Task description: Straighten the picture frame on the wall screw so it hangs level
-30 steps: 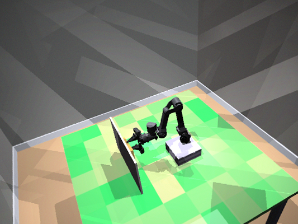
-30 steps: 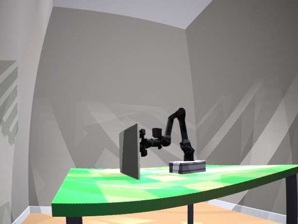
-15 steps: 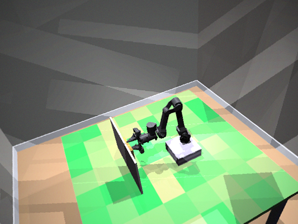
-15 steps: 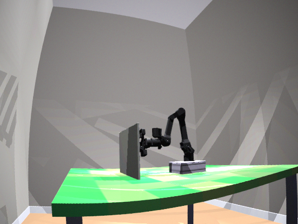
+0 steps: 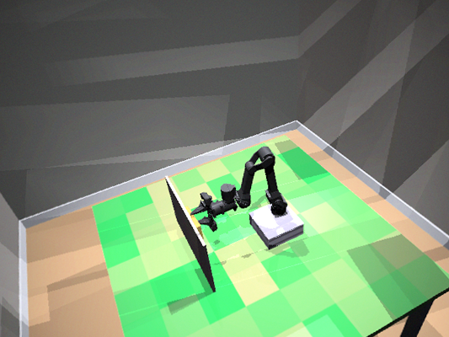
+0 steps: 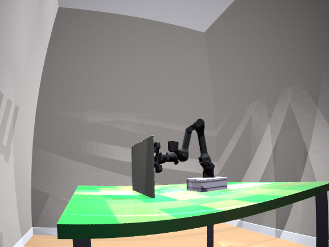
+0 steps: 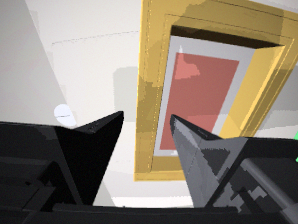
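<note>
Now: the picture frame 50 mm below my gripper tip, 10 mm to the left of it and 10 mm ahead of it. From my gripper tip the other things lie so: wall panel 60 mm below, 20 mm ahead, 10 mm to the left.
</note>
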